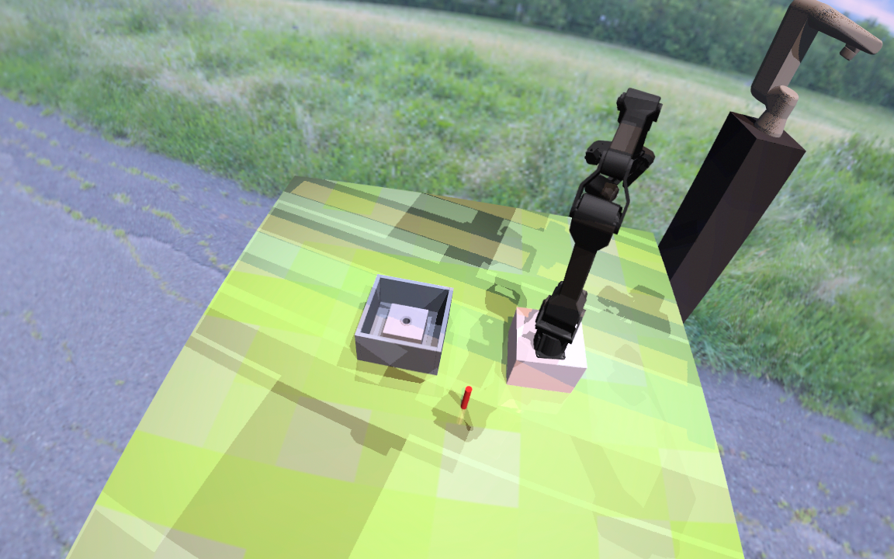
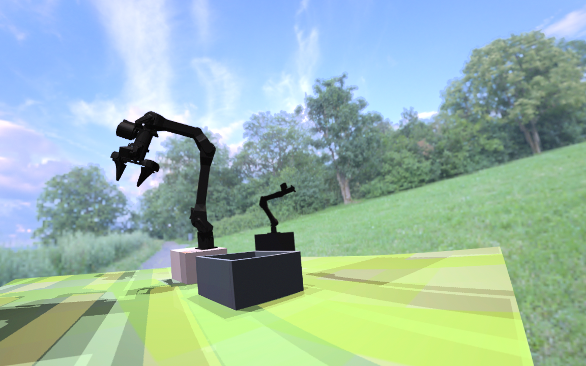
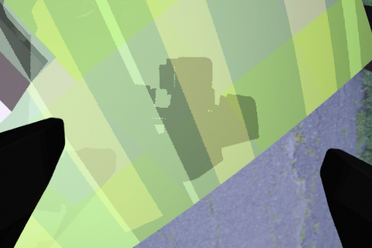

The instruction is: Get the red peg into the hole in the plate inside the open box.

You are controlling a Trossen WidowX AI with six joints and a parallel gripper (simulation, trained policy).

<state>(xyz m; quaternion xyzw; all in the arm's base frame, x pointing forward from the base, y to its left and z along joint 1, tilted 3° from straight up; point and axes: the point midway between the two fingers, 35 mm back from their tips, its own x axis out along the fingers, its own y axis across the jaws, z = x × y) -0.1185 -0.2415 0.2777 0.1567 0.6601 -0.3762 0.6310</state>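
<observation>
Right now my gripper tip is 29 cm short of the red peg, 37 cm to the right of it and 30 cm above it. The rest, counted from my gripper tip: grey box: 44 cm ahead, 20 cm to the left, 32 cm below.
</observation>
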